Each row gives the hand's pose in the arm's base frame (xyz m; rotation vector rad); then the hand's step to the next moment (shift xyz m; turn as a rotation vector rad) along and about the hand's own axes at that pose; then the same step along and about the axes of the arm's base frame.
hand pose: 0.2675 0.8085 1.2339 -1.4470 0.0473 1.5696
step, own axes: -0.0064 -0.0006 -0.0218 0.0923 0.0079 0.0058
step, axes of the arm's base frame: 0.0156 -0.0165 -0.0011 0.0063 0.0544 -0.0749
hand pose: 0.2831 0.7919 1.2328 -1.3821 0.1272 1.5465
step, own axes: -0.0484 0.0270 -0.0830 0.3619 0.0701 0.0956
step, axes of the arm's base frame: 0.0291 -0.0954 -0.0037 -0.0530 0.2419 -0.2893
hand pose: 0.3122 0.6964 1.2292 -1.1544 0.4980 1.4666
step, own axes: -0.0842 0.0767 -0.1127 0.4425 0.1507 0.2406
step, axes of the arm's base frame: -0.0394 -0.1553 0.0013 -0.1706 0.3806 -0.3200
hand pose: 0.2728 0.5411 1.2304 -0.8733 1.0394 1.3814
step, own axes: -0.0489 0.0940 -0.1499 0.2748 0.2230 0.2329
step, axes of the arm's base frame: -0.0991 -0.1544 0.0052 -0.2293 0.3192 -0.1582
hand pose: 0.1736 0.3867 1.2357 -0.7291 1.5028 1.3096
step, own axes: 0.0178 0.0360 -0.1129 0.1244 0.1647 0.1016
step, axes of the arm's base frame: -0.0700 -0.0968 -0.0094 -0.1620 0.1561 -0.0480
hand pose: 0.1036 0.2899 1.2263 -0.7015 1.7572 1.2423
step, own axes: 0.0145 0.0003 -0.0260 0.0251 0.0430 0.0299
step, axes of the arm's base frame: -0.0155 -0.0238 -0.0088 -0.0377 0.0437 -0.0066
